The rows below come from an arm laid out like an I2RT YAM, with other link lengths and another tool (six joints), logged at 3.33 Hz.
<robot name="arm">
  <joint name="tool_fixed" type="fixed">
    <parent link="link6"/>
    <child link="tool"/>
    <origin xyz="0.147 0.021 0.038" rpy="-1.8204 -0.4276 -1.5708"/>
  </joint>
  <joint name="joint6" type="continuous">
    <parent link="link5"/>
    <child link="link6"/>
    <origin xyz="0.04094 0 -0.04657" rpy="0 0 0"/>
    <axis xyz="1 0 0"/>
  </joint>
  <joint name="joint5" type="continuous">
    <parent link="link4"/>
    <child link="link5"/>
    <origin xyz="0.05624 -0.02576 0.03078" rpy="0 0 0"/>
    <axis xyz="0 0 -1"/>
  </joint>
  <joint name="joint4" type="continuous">
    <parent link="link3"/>
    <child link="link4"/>
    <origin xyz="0.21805 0.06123 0.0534" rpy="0 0 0"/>
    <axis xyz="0 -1 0"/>
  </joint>
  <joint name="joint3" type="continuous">
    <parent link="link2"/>
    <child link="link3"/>
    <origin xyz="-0.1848 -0.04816 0" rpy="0 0 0"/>
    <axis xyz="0 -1 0"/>
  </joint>
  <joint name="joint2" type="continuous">
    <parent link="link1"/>
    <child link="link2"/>
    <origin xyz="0.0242 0.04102 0.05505" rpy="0 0 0"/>
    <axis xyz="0 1 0"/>
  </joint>
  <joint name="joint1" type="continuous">
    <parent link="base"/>
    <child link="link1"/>
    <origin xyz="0 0 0.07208" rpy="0 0 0"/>
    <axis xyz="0 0 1"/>
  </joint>
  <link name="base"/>
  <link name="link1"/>
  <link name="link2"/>
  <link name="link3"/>
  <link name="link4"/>
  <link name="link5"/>
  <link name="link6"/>
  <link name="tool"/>
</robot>
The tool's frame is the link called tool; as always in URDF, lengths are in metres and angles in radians. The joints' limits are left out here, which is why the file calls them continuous.
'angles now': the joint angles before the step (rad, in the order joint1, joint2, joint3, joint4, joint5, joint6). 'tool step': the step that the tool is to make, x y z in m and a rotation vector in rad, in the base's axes. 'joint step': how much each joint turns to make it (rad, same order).
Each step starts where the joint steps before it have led.
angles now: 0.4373 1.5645 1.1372 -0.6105 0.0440 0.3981
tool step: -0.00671 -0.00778 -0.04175 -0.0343 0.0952 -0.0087
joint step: -0.0169 0.0955 -0.0292 0.0241 -0.0112 -0.0034
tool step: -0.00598 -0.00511 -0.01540 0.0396 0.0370 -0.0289
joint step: -0.0260 0.0015 -0.0610 0.0439 -0.0453 0.0236
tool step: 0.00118 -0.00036 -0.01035 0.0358 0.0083 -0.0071
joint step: -0.0215 0.0204 -0.0330 0.0591 -0.0390 0.0015
